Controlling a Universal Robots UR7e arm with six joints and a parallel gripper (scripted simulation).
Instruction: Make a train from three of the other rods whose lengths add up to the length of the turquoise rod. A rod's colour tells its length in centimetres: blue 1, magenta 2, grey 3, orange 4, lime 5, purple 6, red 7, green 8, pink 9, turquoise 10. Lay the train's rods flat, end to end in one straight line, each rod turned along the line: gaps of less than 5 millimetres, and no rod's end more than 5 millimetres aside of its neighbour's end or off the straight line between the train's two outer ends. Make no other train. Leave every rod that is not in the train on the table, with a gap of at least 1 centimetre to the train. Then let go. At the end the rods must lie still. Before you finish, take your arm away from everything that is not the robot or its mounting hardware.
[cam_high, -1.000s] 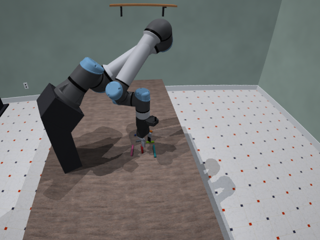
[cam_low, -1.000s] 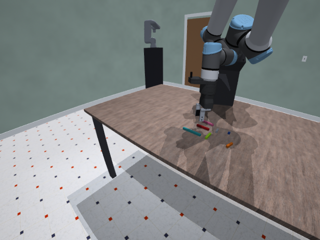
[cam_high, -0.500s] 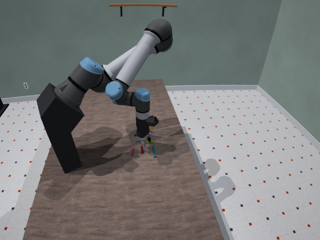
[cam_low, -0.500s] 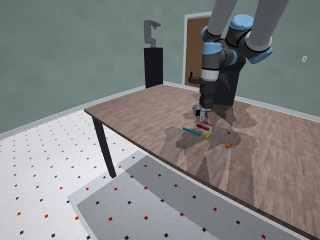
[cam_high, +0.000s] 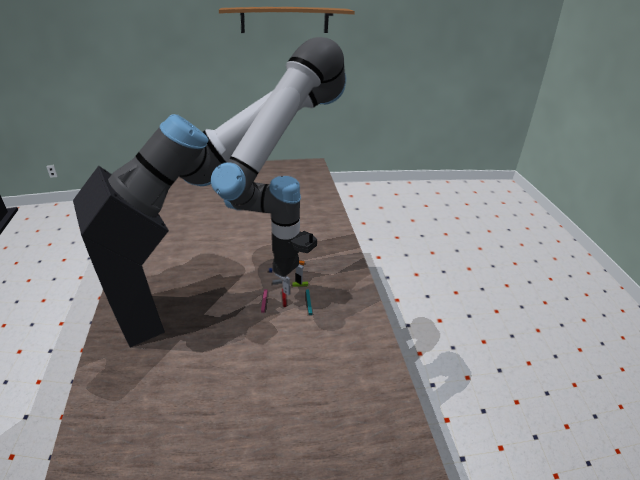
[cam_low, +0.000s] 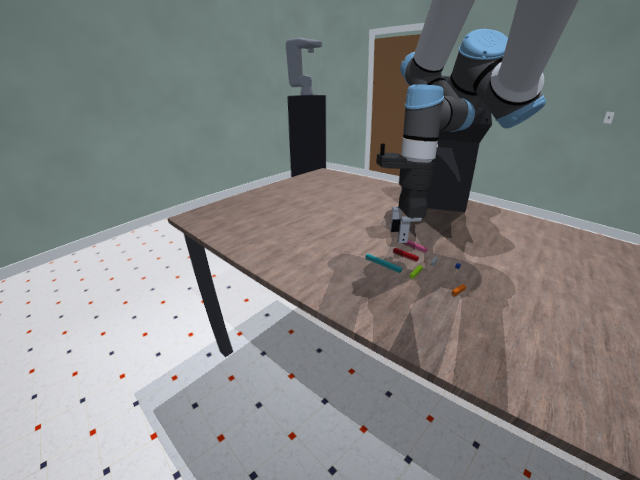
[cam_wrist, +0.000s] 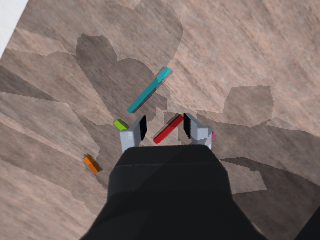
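My gripper is now 150 mm to the right of the blue rod, 70 mm above it and 50 mm past it. From my hand the other things lie so: lime rod (70 mm to the left, 70 mm below, 40 mm ahead); then turquoise rod (70 mm below, 50 mm ahead, 10 mm to the right); then red rod (70 mm below, 20 mm to the left, 20 mm behind).
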